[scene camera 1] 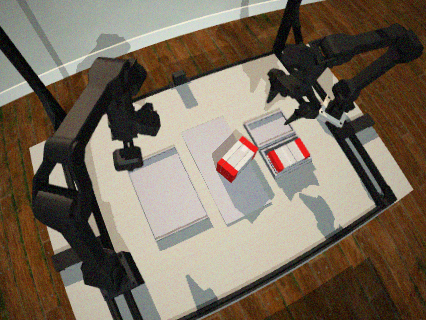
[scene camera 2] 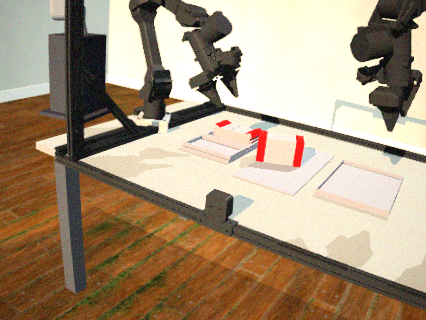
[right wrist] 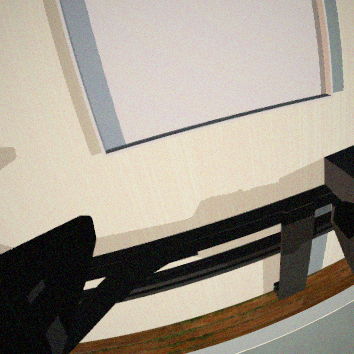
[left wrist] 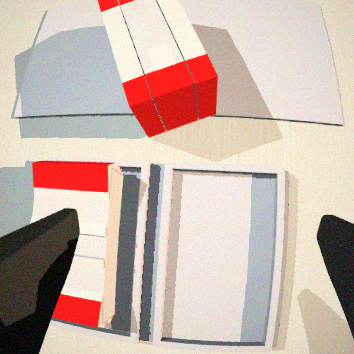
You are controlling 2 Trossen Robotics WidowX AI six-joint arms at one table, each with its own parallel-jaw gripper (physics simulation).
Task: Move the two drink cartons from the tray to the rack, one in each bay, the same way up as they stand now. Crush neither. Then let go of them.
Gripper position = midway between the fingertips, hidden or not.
My left gripper (scene camera 2: 229, 102) is open, holding nothing. My right gripper (scene camera 2: 396, 123) is open and holds nothing. Further things: a grey tray (scene camera 1: 168, 198) and a pale mat (scene camera 1: 209, 142).
My left gripper shows as well in scene camera 1 (scene camera 1: 276, 113) and in the left wrist view (left wrist: 203, 225). My right gripper also shows in scene camera 1 (scene camera 1: 128, 155) and in the right wrist view (right wrist: 218, 222). The grey tray shows as well in the right wrist view (right wrist: 144, 78).
